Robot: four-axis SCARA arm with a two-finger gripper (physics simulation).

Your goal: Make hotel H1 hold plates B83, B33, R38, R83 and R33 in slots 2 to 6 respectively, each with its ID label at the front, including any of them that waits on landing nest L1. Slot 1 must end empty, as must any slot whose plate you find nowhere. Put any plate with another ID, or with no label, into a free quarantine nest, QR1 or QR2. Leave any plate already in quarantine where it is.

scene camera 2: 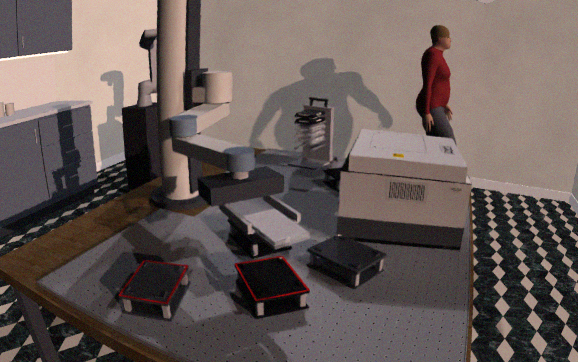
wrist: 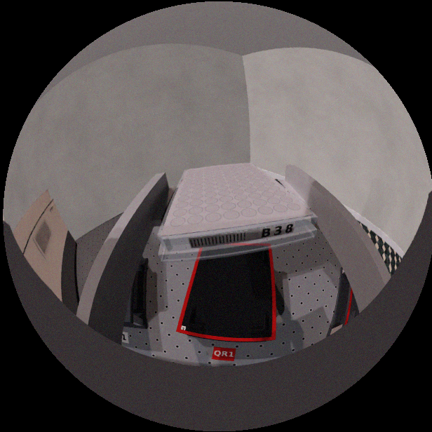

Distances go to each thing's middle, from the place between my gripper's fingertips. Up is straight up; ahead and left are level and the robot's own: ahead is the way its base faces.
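Labels:
The red-rimmed nest QR1 (scene camera 2: 272, 277) is 150 mm below my hand, 20 mm behind it and 20 mm to the left of it. Counting from my hand again, I find the landing nest L1 (scene camera 2: 340, 252) 150 mm below, 110 mm ahead and 200 mm to the left, while the red-rimmed nest QR2 (scene camera 2: 154, 280) is 150 mm below, 240 mm behind and 130 mm to the right. There is also the large white instrument (scene camera 2: 362, 196), which is 90 mm below my hand, 200 mm ahead of it and 550 mm to the left of it.

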